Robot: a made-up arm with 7 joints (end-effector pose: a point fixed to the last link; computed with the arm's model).
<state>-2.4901 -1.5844 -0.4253 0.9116 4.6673 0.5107 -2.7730</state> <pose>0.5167 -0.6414 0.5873 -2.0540 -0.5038 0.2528</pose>
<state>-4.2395 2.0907 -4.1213 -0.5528 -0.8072 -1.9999 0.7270</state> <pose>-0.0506 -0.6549 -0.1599 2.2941 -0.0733 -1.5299</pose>
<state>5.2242 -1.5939 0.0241 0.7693 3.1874 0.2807 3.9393</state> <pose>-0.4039 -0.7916 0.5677 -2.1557 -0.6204 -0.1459</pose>
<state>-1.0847 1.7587 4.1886 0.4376 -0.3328 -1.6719 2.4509</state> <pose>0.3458 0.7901 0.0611 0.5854 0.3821 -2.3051</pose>
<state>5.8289 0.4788 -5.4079 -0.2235 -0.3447 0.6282 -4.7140</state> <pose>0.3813 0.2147 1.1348 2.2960 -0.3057 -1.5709</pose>
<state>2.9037 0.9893 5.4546 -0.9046 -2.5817 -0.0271 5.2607</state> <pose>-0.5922 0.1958 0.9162 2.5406 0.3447 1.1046</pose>
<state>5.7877 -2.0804 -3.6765 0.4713 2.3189 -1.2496 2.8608</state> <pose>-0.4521 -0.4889 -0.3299 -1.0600 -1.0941 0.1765</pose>
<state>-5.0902 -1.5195 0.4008 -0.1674 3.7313 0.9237 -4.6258</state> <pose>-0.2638 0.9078 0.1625 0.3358 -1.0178 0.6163</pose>
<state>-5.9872 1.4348 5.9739 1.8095 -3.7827 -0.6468 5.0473</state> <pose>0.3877 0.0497 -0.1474 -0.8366 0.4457 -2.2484</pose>
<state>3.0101 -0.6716 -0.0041 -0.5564 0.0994 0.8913 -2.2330</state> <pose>0.7055 0.1334 0.8814 2.8191 0.1301 -0.8440</pose>
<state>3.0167 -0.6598 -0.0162 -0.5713 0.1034 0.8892 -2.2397</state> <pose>0.7024 0.1308 0.8837 2.8177 0.1381 -0.8364</pose>
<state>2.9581 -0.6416 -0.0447 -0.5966 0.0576 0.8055 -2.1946</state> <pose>0.6975 0.1734 0.8826 2.7678 0.2240 -0.7951</pose>
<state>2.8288 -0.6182 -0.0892 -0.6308 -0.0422 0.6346 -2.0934</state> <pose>0.6796 0.2688 0.8740 2.6375 0.3733 -0.7174</pose>
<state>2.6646 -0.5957 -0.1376 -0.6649 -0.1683 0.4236 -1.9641</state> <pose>0.6329 0.3924 0.8567 2.4301 0.5123 -0.6231</pose>
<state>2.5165 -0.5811 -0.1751 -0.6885 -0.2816 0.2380 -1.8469</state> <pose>0.5651 0.4997 0.8378 2.2199 0.5907 -0.5314</pose>
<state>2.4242 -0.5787 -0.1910 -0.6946 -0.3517 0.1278 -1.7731</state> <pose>0.5134 0.5607 0.8250 2.0916 0.6165 -0.4675</pose>
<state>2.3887 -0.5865 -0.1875 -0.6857 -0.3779 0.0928 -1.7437</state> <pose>0.4965 0.5819 0.8196 2.0516 0.6172 -0.4474</pose>
